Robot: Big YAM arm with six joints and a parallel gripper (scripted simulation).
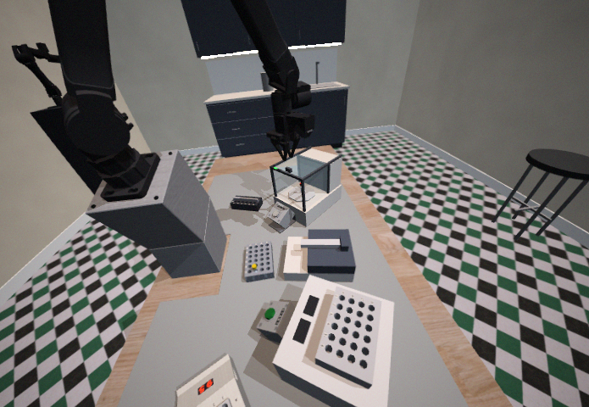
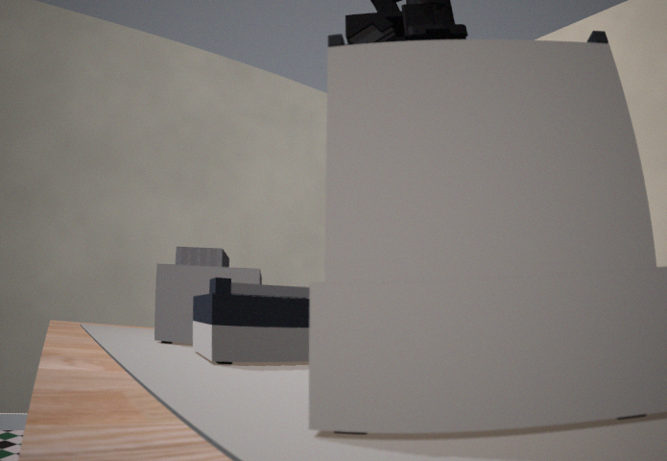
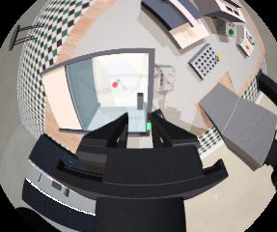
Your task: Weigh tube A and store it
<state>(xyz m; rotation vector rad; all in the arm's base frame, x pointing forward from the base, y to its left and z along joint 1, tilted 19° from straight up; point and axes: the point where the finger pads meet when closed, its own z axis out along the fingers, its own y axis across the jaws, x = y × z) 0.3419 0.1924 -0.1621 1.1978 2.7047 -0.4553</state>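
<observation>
Right now my hand is 50 mm above the balance door, 20 mm to the right of it and 20 mm short of it. Round my hand: magnet block (240 mm below, 210 mm behind, 100 mm to the left); then spectrophotometer (250 mm to the right, 200 mm below, 60 mm ahead); then tube rack (250 mm below, 220 mm to the right, 130 mm behind).
</observation>
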